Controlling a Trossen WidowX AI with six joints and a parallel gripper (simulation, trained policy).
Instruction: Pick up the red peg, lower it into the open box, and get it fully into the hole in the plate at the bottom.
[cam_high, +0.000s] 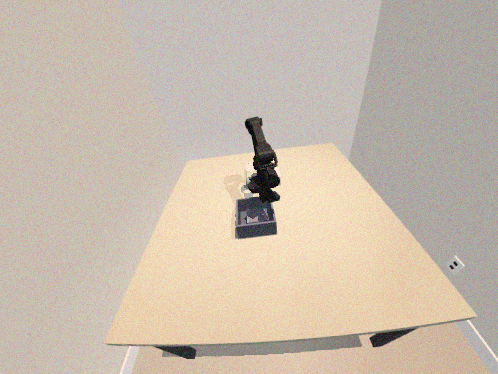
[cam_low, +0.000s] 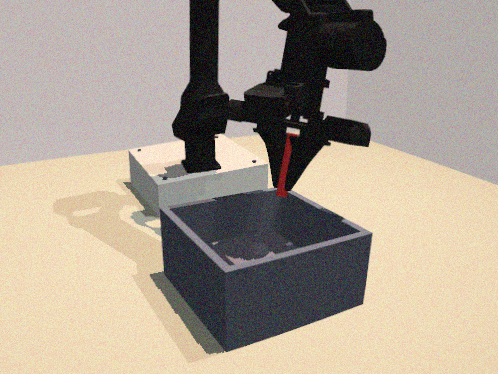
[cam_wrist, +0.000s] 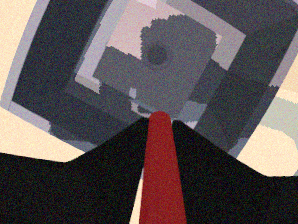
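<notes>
The red peg is 30 mm above my gripper tip and 10 mm to the left of it. Round my gripper tip: pale plate 80 mm below, 40 mm to the right, 30 mm ahead; then dark box 100 mm below, 40 mm to the right, 30 mm ahead.
</notes>
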